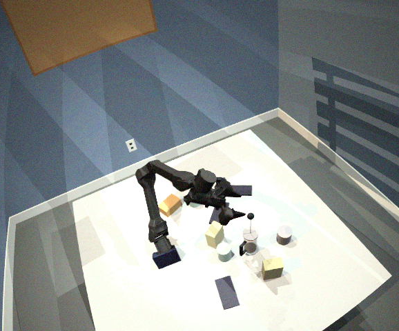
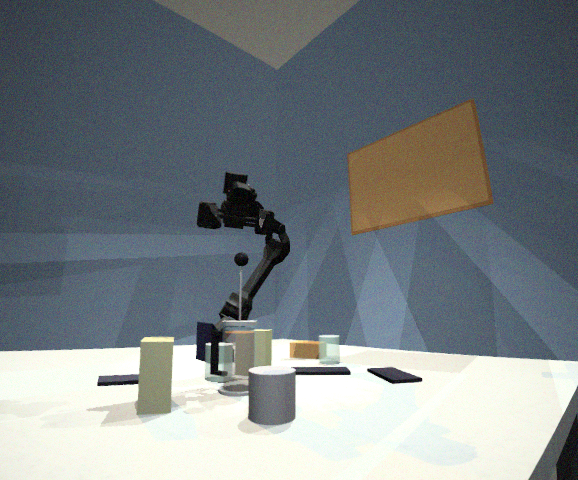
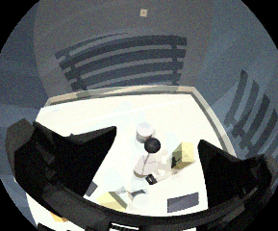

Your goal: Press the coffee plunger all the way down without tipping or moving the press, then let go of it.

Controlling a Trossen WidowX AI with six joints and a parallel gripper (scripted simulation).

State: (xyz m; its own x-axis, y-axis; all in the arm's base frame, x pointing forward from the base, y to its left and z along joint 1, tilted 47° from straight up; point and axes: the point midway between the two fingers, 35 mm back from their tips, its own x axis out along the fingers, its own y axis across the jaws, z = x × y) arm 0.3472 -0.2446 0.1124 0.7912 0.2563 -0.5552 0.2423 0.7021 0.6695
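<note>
Right now the glass coffee press is 210 mm below my gripper tip, 20 mm to the right of it and 10 mm ahead of it. The rest, counted from my gripper tip: orange block 390 mm to the left, 320 mm below, 260 mm behind.
</note>
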